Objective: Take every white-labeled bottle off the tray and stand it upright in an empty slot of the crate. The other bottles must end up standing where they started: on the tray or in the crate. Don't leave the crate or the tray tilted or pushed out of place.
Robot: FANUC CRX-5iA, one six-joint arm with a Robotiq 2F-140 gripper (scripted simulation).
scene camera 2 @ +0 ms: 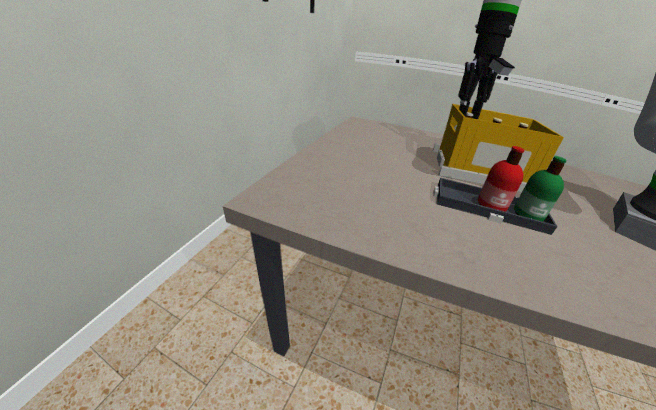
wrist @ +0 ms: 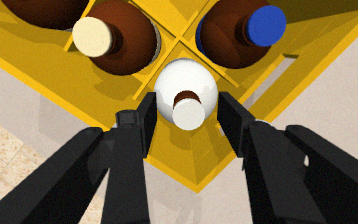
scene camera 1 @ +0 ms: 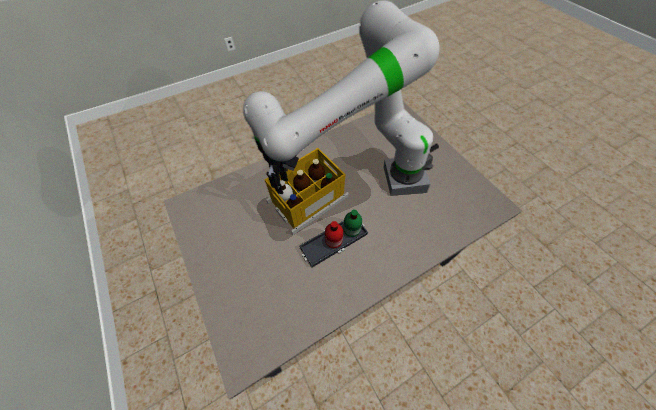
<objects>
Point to a red bottle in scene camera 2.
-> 505, 177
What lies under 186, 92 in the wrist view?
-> A white-labeled bottle.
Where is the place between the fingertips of the gripper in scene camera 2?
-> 466, 121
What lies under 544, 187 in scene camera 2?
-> A green bottle.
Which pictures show the yellow crate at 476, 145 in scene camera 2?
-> Scene camera 2, the wrist view and scene camera 1: all of them.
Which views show the tray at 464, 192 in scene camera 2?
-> Scene camera 2 and scene camera 1 only.
</objects>
